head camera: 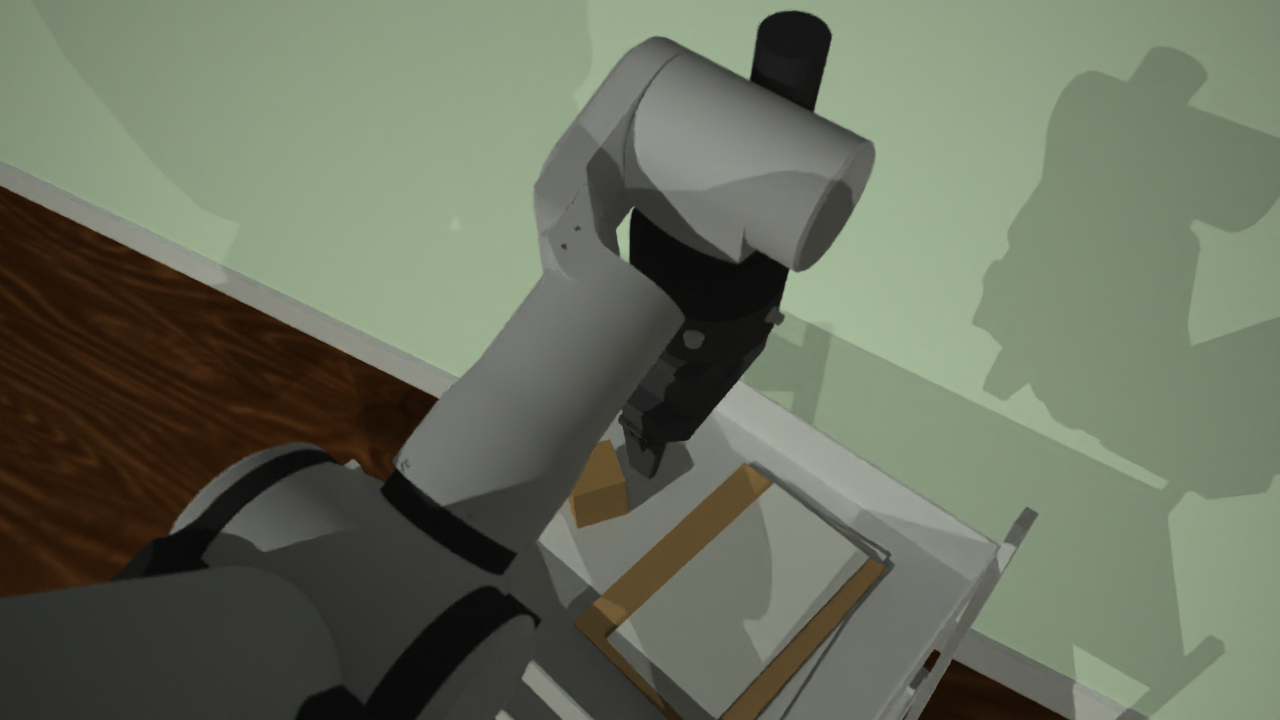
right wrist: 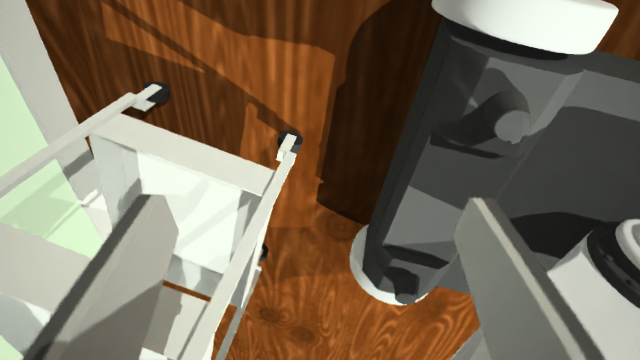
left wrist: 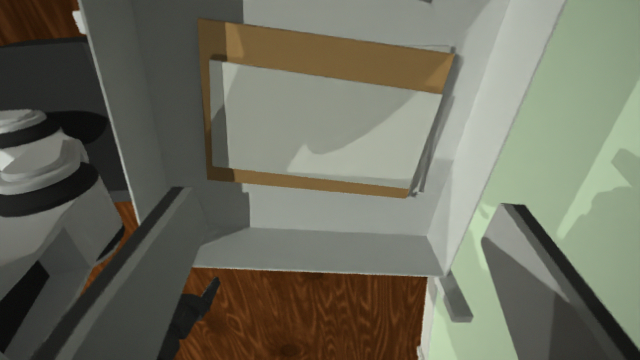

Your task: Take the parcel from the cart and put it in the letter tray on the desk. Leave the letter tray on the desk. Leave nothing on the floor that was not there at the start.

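Frame: origin at the robot's base, x left, y ahead, z down, level; centimetres.
Seen in the pictures: left gripper, between the fingertips: [head camera: 688, 414] [left wrist: 342, 214]; right gripper, between the fingertips: [right wrist: 317, 215] [left wrist: 196, 279].
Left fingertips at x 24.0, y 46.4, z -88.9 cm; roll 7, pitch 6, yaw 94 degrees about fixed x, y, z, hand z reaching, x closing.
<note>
Pixels of each thing's top centre, then the offset from my left fingertips to it. Level surfaces: height alone.
- small tan box, centre of its top: [head camera: 592, 467] dx +10.8, dy +1.2, dz +16.9 cm
- flat tan envelope, centre of its top: [head camera: 731, 594] [left wrist: 318, 123] dx -5.2, dy -0.6, dz +21.5 cm
- white sheet, centre of its top: [head camera: 741, 596] [left wrist: 321, 132] dx -6.1, dy -0.4, dz +21.2 cm
- wooden floor, height of its surface: dz +88.8 cm
The parcel, a small tan box [head camera: 599, 501], sits in the top tray of the white cart [head camera: 805, 447] [left wrist: 320, 250] [right wrist: 190, 155], partly behind the left forearm in the head view. It does not show in the left wrist view. My left gripper [head camera: 644, 461] [left wrist: 342, 214] is open and empty, pointing down over the cart close beside the parcel. My right gripper [right wrist: 317, 215] is open and empty, high over the floor between the cart and my base. The letter tray and the desk do not show.
A flat tan envelope [head camera: 680, 546] [left wrist: 340, 52] with a white sheet [head camera: 716, 608] [left wrist: 320, 120] on it lies in the cart's tray. A green wall [head camera: 358, 241] [left wrist: 565, 100] runs behind the cart. My dark base [right wrist: 450, 175] stands near the cart on the wooden floor [left wrist: 300, 310] [right wrist: 295, 280].
</note>
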